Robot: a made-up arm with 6 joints. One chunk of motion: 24 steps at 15 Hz.
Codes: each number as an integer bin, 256 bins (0 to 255) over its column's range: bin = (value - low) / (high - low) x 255, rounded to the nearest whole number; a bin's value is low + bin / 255 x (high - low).
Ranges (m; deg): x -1.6..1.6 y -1.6..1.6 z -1.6..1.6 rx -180..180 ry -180..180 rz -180..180
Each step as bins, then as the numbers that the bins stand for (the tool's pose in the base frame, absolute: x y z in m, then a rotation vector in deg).
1 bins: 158 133 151 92 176 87
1 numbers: 0.3827 0.0690 0.2949 -50.12 68.47 -57.18
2 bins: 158 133 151 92 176 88
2 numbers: 0.3827 0.0690 0.2949 -50.12 68.47 -55.76
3 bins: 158 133 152 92 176 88
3 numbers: 0.3827 0.0690 0.3075 -50.12 68.47 -55.76
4 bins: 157 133 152 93 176 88
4 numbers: 0.3702 0.0690 0.3075 -48.71 68.47 -55.76
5 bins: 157 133 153 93 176 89
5 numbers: 0.3702 0.0690 0.3200 -48.71 68.47 -54.35
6 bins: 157 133 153 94 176 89
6 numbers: 0.3702 0.0690 0.3200 -47.29 68.47 -54.35
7 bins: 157 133 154 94 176 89
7 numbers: 0.3702 0.0690 0.3325 -47.29 68.47 -54.35
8 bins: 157 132 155 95 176 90
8 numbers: 0.3702 0.0565 0.3451 -45.88 68.47 -52.94
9 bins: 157 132 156 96 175 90
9 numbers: 0.3702 0.0565 0.3576 -44.47 67.06 -52.94
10 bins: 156 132 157 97 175 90
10 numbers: 0.3576 0.0565 0.3702 -43.06 67.06 -52.94
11 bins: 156 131 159 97 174 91
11 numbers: 0.3576 0.0439 0.3953 -43.06 65.65 -51.53
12 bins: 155 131 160 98 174 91
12 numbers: 0.3451 0.0439 0.4078 -41.65 65.65 -51.53
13 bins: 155 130 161 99 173 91
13 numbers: 0.3451 0.0314 0.4204 -40.24 64.24 -51.53
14 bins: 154 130 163 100 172 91
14 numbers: 0.3325 0.0314 0.4455 -38.82 62.82 -51.53
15 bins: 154 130 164 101 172 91
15 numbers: 0.3325 0.0314 0.4580 -37.41 62.82 -51.53
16 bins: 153 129 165 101 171 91
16 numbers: 0.3200 0.0188 0.4706 -37.41 61.41 -51.53
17 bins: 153 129 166 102 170 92
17 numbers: 0.3200 0.0188 0.4831 -36.00 60.00 -50.12
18 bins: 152 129 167 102 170 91
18 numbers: 0.3075 0.0188 0.4957 -36.00 60.00 -51.53
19 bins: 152 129 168 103 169 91
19 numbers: 0.3075 0.0188 0.5082 -34.59 58.59 -51.53
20 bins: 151 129 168 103 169 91
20 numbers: 0.2949 0.0188 0.5082 -34.59 58.59 -51.53
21 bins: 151 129 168 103 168 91
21 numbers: 0.2949 0.0188 0.5082 -34.59 57.18 -51.53
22 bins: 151 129 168 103 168 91
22 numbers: 0.2949 0.0188 0.5082 -34.59 57.18 -51.53
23 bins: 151 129 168 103 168 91
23 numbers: 0.2949 0.0188 0.5082 -34.59 57.18 -51.53
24 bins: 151 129 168 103 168 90
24 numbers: 0.2949 0.0188 0.5082 -34.59 57.18 -52.94
